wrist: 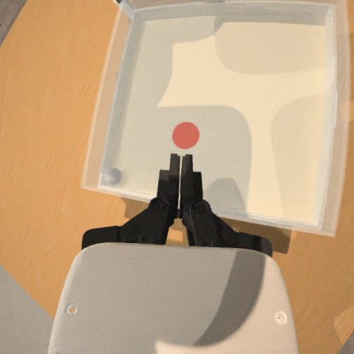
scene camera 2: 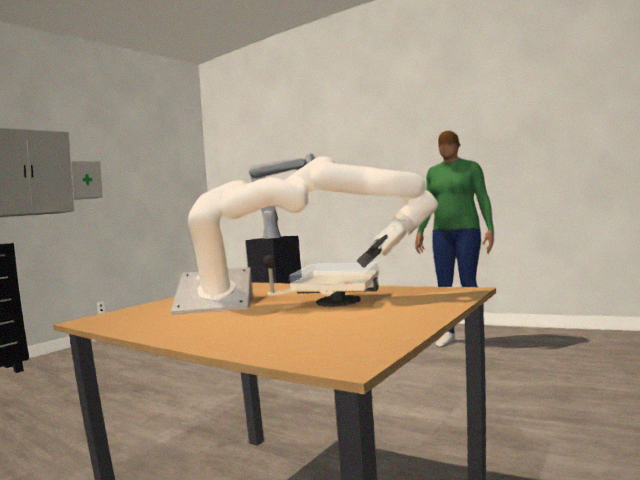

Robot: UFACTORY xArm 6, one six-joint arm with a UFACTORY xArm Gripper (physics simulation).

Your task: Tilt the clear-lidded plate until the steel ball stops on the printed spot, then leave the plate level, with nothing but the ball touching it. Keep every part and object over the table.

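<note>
The clear-lidded plate sits on a black pivot stand on the table; I cannot tell from the side whether it is exactly level. The steel ball lies inside it in the near-left corner of the wrist view, against the walls. The red printed spot is up and to the right of the ball, apart from it. My gripper is shut and empty. Its fingertips are at or just above the lid, slightly below the spot in the wrist view; contact is unclear.
A thin upright rod with a black knob stands at the plate's left side in the scene view. My arm's base plate is on the table left of it. A person stands behind the table, and a grey arm stands on a black pedestal.
</note>
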